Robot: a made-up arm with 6 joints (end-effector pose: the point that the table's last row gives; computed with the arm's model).
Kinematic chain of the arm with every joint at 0, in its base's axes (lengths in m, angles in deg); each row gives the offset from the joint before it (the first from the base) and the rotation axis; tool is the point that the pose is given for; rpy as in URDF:
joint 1: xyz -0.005 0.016 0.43 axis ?
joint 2: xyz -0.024 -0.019 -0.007 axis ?
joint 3: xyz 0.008 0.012 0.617 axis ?
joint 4: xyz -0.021 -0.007 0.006 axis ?
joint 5: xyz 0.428 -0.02 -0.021 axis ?
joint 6: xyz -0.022 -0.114 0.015 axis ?
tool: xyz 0 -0.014 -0.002 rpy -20.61 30.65 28.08
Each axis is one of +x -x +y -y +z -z.
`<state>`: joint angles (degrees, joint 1 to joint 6).
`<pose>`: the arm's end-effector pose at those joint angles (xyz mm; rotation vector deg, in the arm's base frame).
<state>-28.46 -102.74 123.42 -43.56 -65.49 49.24</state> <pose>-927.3 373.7 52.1 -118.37 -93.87 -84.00</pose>
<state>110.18 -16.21 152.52 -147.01 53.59 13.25</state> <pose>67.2 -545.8 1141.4 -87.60 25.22 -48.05</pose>
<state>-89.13 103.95 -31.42 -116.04 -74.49 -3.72</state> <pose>45.7 -172.2 67.8 -150.26 71.68 26.80</pose>
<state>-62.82 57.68 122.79 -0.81 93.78 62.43</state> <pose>176.1 -677.2 1075.5 -89.58 -65.52 -134.61</pose>
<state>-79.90 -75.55 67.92 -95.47 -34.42 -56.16</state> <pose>-148.8 857.7 923.7 -38.50 -20.33 80.60</pose>
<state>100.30 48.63 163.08 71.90 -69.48 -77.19</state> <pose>22.2 179.8 1133.4 67.25 -22.82 73.68</pose>
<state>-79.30 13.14 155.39 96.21 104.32 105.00</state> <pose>-102.7 269.6 1144.3 -3.12 21.54 32.48</pose>
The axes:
joint 1: +z
joint 2: +y
joint 3: -y
joint 4: -x
joint 5: -y
joint 6: -x

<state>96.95 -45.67 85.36 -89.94 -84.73 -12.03</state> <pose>86.6 -603.1 1265.7 31.09 73.86 -124.85</pose>
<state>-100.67 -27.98 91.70 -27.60 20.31 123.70</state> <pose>-46.6 476.3 1326.5 58.11 -8.81 140.71</pose>
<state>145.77 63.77 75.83 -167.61 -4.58 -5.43</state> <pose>-835.2 421.2 751.3 -82.13 -112.72 -52.11</pose>
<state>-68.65 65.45 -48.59 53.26 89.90 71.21</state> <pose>43.1 -470.7 287.8 -67.81 58.59 19.58</pose>
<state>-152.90 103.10 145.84 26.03 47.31 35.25</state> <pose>-803.7 -217.9 567.5 77.48 -95.96 113.92</pose>
